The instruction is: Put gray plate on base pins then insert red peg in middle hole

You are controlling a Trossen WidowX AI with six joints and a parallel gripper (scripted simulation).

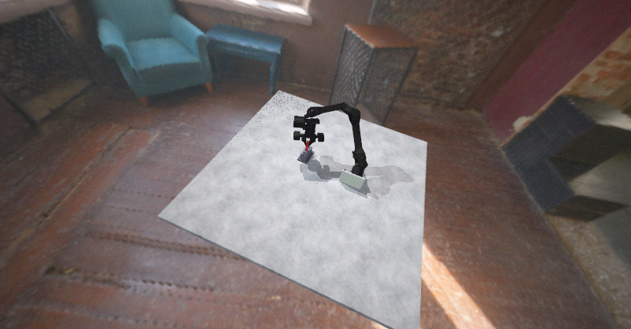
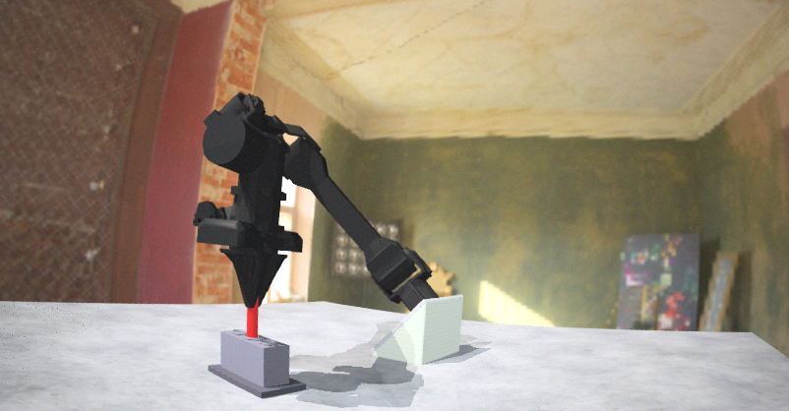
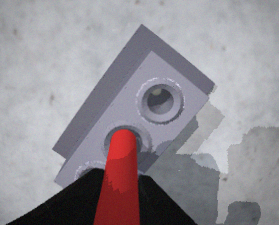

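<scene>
Now: the red peg right at my gripper tip. Round my gripper tip: dark base 9 cm below; then gray plate 5 cm below.
</scene>
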